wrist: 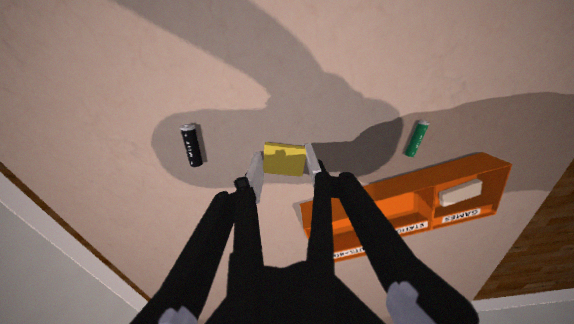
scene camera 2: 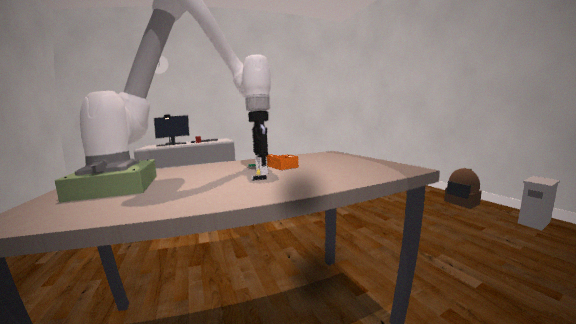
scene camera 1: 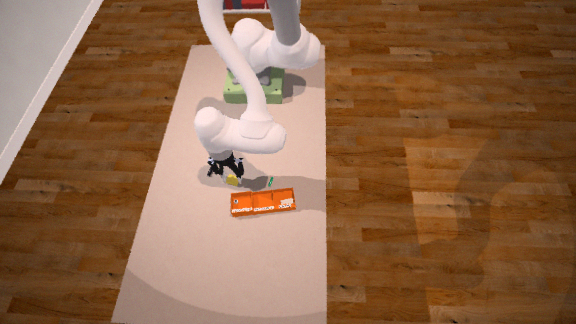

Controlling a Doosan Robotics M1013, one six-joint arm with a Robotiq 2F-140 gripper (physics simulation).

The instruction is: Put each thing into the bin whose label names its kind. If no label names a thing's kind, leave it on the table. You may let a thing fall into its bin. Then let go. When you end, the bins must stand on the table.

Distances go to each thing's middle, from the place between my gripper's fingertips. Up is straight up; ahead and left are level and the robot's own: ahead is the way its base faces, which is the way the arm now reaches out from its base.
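Labels:
With the orange three-part bin [scene camera 1: 249,203] as my reference, my gripper is 9 cm short of it, 15 cm to the right of it and 2 cm below it. The yellow block [wrist: 283,159] is right at my hand. As for the white domino [wrist: 472,188], I find it 8 cm ahead of my hand, 24 cm to the left of it and 1 cm above it.

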